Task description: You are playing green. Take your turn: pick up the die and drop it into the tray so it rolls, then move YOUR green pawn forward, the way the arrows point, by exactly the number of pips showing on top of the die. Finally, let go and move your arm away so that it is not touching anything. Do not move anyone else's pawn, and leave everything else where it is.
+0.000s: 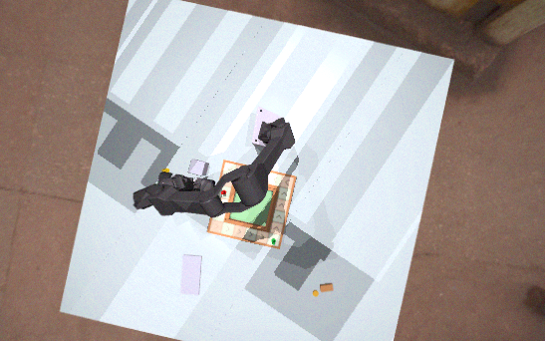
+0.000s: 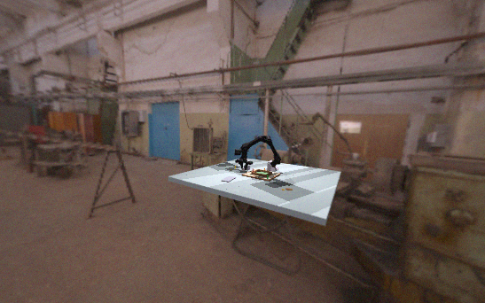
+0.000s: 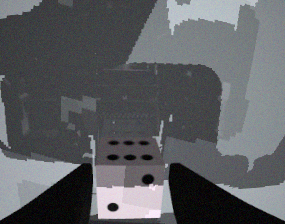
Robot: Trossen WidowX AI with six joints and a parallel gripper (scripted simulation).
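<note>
Now: gripper tip 140 mm short of the green pawn, 340 mm to the right of it and 20 mm below it. From my gripper tip the other things lie so: red pawn: 110 mm to the left, 20 mm above; then grey-violet block: 60 mm behind, 20 mm above; then grey die: right at my gripper tip.
</note>
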